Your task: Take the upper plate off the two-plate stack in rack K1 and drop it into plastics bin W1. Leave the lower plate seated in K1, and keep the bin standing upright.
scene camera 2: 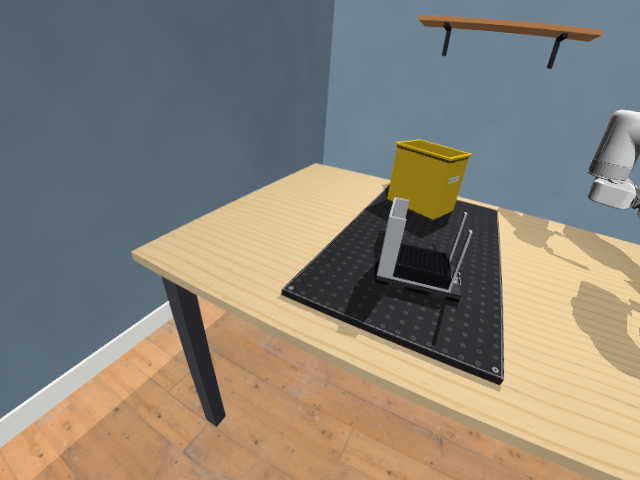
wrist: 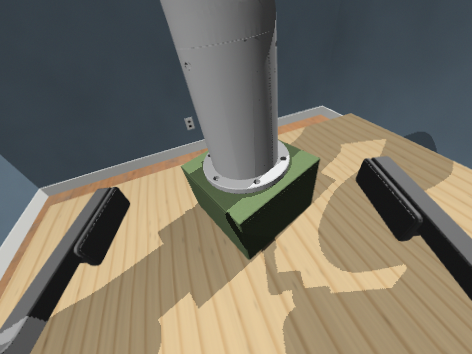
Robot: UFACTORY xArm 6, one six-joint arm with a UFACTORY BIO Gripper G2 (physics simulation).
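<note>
Yellow bin visible, the gripper too.
</note>
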